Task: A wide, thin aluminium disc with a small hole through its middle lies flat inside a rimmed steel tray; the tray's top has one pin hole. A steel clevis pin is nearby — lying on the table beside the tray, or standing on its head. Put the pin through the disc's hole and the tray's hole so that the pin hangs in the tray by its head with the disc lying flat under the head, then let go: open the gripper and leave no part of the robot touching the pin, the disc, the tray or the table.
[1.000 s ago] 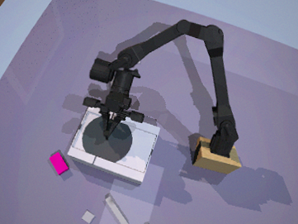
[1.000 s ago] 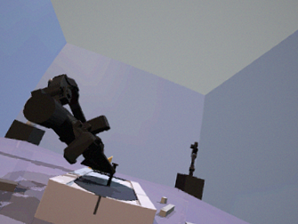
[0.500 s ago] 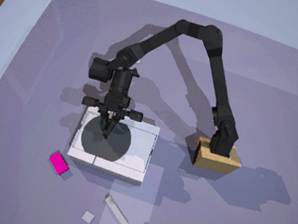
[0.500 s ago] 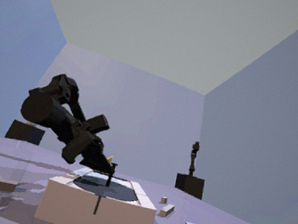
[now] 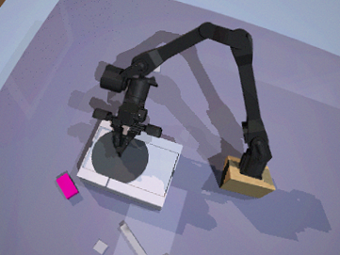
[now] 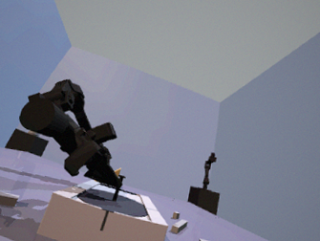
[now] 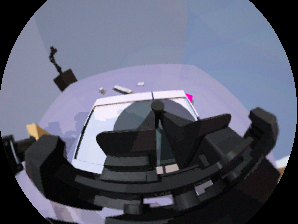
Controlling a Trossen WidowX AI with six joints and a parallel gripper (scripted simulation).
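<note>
The clevis pin is 1 cm to the right of my gripper tip and 1 cm below it. Also, from my gripper tip: rimmed tray (3 cm behind, 4 cm below); dark aluminium disc (3 cm below); magenta block (12 cm ahead, 12 cm to the left, 8 cm below).
</note>
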